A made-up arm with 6 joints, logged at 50 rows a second.
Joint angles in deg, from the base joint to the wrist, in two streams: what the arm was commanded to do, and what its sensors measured. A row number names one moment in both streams.
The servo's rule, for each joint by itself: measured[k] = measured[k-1] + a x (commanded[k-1-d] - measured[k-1]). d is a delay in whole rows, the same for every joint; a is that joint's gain. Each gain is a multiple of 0.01, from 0.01 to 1. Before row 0 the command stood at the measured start. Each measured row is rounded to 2 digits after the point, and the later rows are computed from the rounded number. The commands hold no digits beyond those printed.
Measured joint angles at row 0:
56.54, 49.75, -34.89, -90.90, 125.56, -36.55
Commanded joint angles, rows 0 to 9:
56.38, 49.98, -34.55, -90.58, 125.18, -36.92
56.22, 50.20, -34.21, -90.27, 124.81, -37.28
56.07, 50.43, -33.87, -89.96, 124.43, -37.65
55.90, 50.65, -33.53, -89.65, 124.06, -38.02
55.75, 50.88, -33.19, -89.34, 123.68, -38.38
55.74, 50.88, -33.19, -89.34, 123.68, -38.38
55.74, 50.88, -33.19, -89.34, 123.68, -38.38
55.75, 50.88, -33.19, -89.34, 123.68, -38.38
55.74, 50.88, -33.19, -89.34, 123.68, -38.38
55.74, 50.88, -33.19, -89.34, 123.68, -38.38
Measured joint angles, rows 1 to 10:
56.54, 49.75, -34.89, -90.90, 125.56, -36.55
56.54, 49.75, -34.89, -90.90, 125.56, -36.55
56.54, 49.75, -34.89, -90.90, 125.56, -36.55
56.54, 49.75, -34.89, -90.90, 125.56, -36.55
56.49, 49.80, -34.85, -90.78, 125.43, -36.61
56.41, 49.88, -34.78, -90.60, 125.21, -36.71
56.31, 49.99, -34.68, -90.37, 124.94, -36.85
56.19, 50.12, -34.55, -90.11, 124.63, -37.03
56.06, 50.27, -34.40, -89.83, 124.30, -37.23
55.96, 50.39, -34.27, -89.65, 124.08, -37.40
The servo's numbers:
d 4
a 0.30 0.20 0.11 0.36 0.35 0.15

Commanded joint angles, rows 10 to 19:
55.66, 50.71, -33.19, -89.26, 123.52, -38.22
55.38, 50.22, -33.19, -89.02, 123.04, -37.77
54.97, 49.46, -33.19, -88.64, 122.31, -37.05
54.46, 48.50, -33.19, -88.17, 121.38, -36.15
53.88, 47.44, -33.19, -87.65, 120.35, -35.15
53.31, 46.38, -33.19, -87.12, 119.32, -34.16
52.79, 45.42, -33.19, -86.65, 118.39, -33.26
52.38, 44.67, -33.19, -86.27, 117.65, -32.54
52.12, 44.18, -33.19, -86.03, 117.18, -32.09
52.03, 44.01, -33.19, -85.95, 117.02, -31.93
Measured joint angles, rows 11 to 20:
55.89, 50.49, -34.15, -89.54, 123.94, -37.55
55.85, 50.57, -34.04, -89.47, 123.85, -37.67
55.82, 50.63, -33.95, -89.42, 123.79, -37.78
55.80, 50.68, -33.87, -89.39, 123.75, -37.87
55.76, 50.69, -33.80, -89.34, 123.67, -37.92
55.65, 50.60, -33.73, -89.22, 123.45, -37.90
55.45, 50.37, -33.67, -89.01, 123.05, -37.77
55.15, 50.00, -33.62, -88.71, 122.47, -37.53
54.77, 49.49, -33.57, -88.33, 121.73, -37.17
54.33, 48.87, -33.53, -87.89, 120.89, -36.72

